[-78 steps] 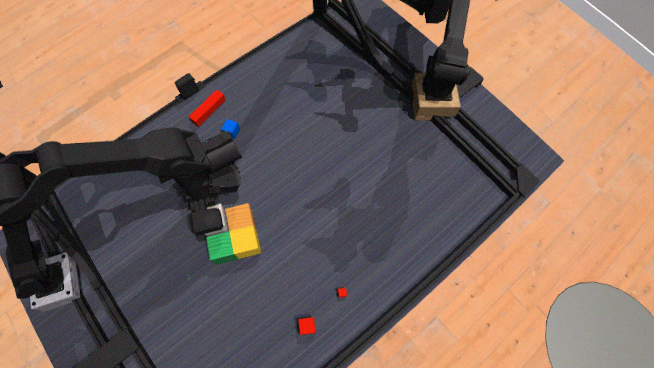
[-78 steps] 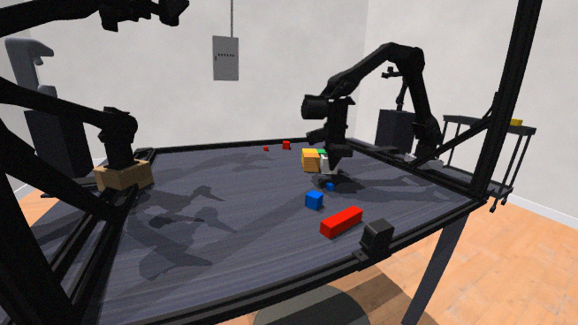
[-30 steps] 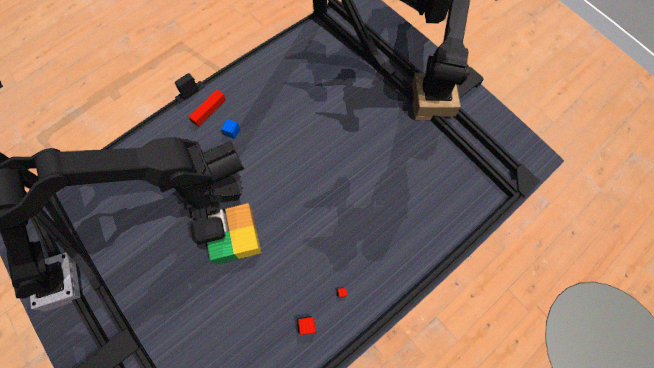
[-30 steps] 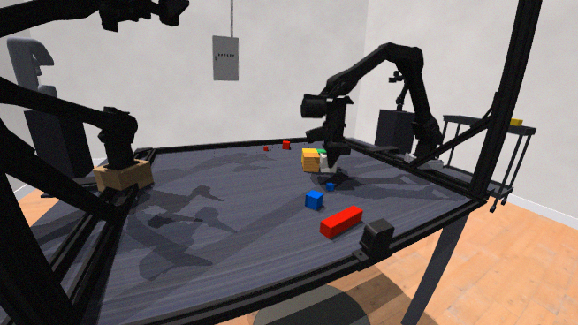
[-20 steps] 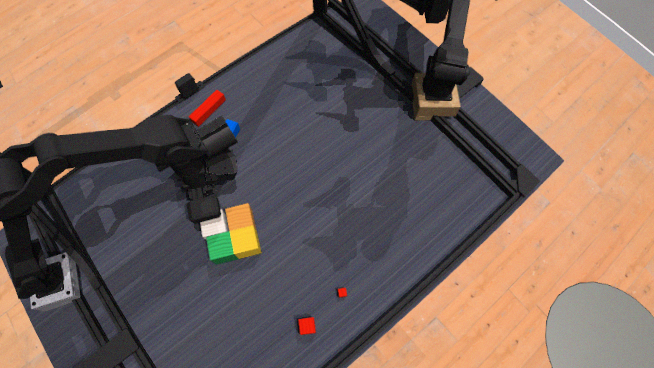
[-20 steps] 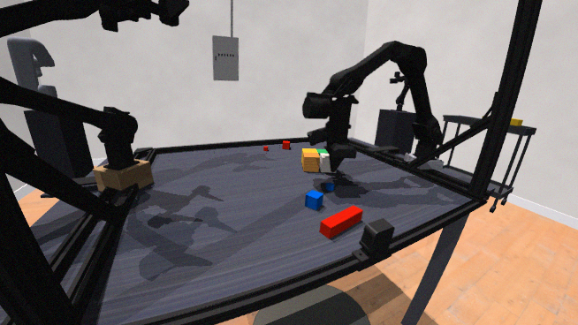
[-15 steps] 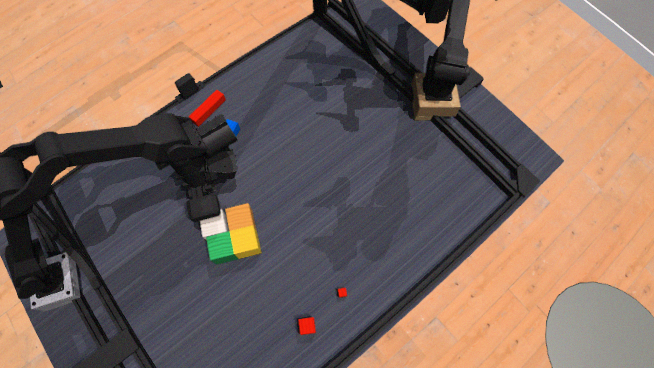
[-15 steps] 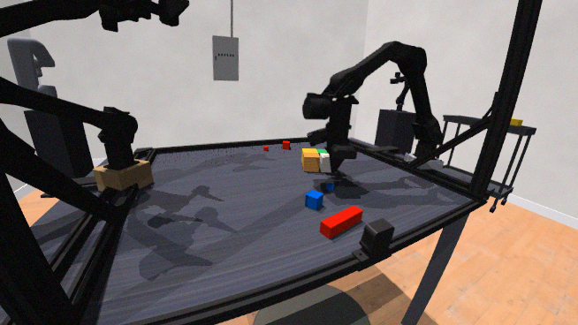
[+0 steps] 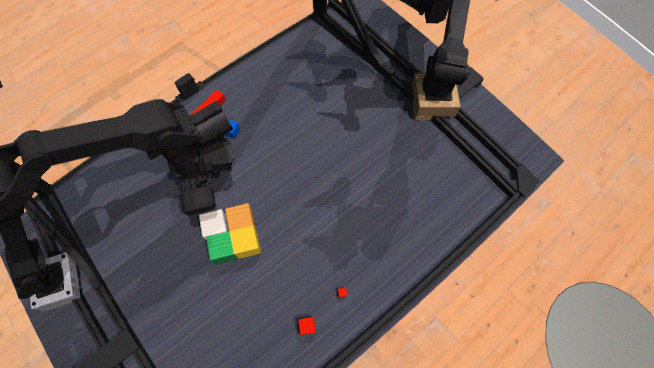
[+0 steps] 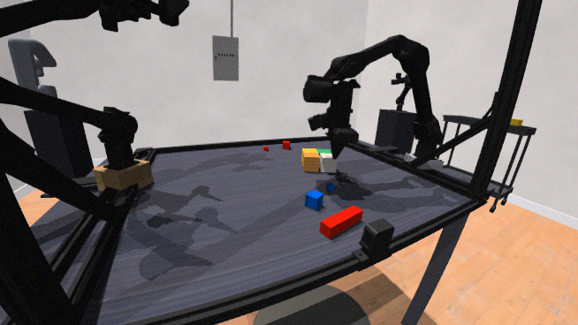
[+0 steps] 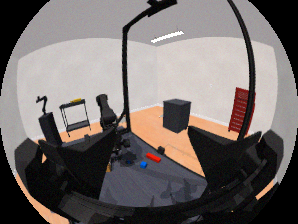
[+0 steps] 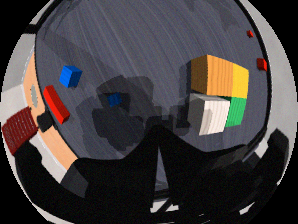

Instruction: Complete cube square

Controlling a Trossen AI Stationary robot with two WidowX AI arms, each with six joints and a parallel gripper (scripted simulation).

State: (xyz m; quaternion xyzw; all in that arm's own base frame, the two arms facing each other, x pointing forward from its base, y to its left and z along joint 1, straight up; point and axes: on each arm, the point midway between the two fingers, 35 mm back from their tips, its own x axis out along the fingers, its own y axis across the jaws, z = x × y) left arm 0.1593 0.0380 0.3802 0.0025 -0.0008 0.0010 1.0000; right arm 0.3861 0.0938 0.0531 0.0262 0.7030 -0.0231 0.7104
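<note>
Now: the white cube 80 mm ahead of my right hand, 20 mm to the right of it and 80 mm below it. The rest, counted from my right hand: green cube: 140 mm ahead, 20 mm to the right, 80 mm below; then orange cube: 100 mm ahead, 40 mm to the left, 80 mm below; then yellow cube: 150 mm ahead, 20 mm to the left, 80 mm below.
</note>
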